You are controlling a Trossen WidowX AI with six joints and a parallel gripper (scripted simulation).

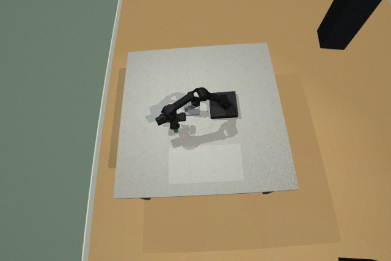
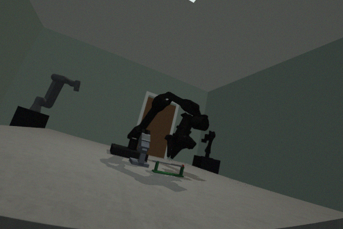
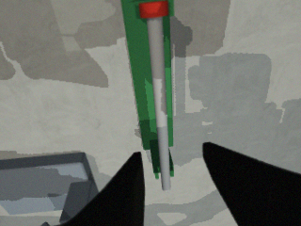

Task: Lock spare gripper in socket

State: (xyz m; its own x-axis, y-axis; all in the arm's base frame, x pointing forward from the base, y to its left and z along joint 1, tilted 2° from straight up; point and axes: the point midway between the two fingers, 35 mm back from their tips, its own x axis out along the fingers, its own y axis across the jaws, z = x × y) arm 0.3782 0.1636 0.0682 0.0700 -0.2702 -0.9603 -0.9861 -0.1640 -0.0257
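My gripper tip is 5 cm above the green rack, 1 cm to the right of it and 1 cm past it. From my gripper tip the other things lie so: spare gripper: 13 cm behind, 11 cm to the right, 5 cm above; grey mount socket: 11 cm to the right, 10 cm behind, 2 cm below.
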